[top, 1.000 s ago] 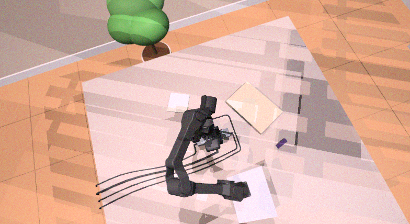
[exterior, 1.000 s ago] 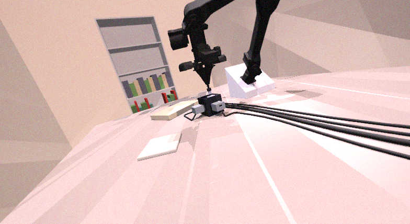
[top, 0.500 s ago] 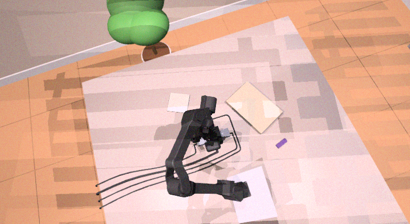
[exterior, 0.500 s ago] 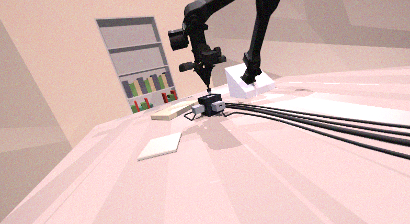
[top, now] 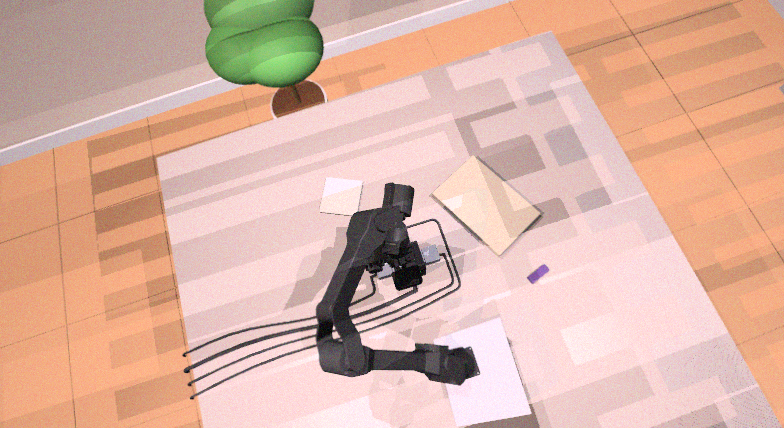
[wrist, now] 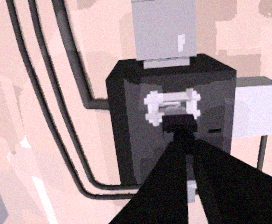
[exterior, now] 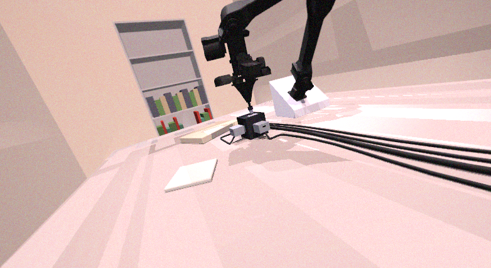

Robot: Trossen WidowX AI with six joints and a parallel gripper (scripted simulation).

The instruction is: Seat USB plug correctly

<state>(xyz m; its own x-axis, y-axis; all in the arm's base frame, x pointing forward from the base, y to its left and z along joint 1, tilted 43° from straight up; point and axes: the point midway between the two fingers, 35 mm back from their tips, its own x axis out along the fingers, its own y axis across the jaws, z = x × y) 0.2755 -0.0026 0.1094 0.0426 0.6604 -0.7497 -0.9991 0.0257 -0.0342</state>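
My gripper tip is 20 mm above the dark USB plug. Round my gripper tip: cream book (100 mm ahead, 270 mm to the right, 110 mm below); purple block (120 mm behind, 330 mm to the right, 120 mm below); white tile (240 mm ahead, 100 mm to the left, 120 mm below).
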